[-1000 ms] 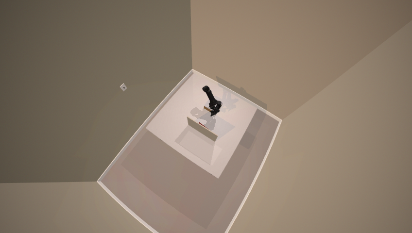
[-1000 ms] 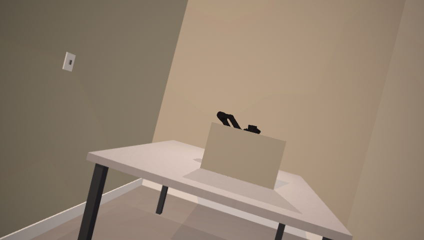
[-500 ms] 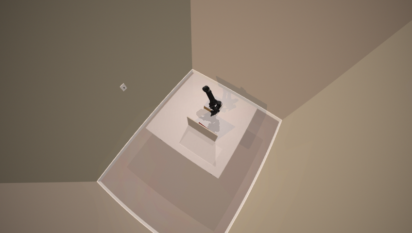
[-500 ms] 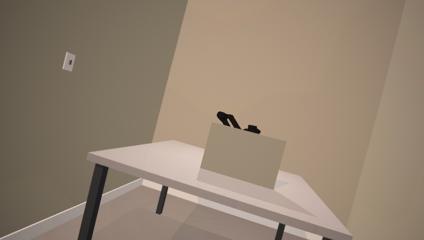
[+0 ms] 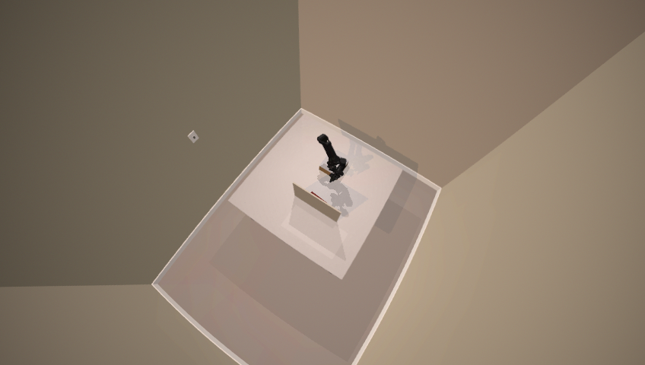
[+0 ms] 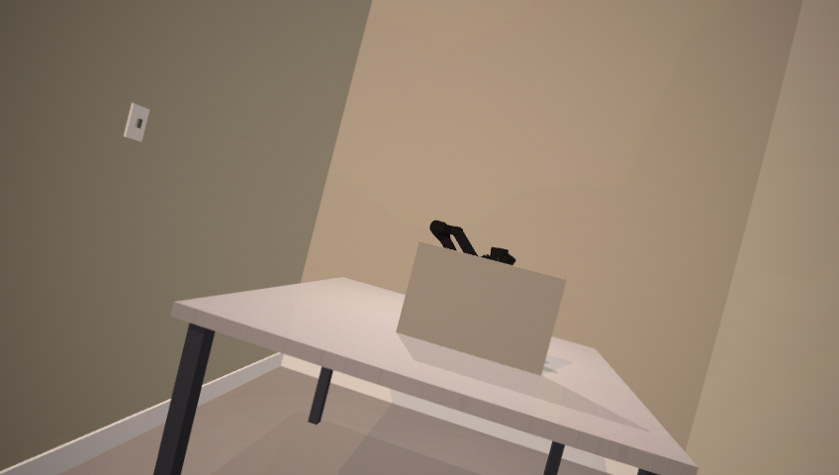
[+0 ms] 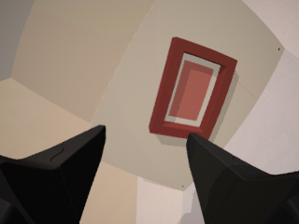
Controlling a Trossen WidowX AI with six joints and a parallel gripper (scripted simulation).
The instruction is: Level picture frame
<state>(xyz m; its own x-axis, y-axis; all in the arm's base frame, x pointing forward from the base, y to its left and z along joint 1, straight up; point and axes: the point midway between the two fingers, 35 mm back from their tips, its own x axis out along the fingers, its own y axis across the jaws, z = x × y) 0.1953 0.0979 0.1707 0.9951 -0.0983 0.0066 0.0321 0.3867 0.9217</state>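
Right now my gripper tip is 19 cm short of the picture frame, 4 cm to the left of it and 9 cm above it. Also, from my gripper tip: wall panel 20 cm ahead, 4 cm to the right, 10 cm below.
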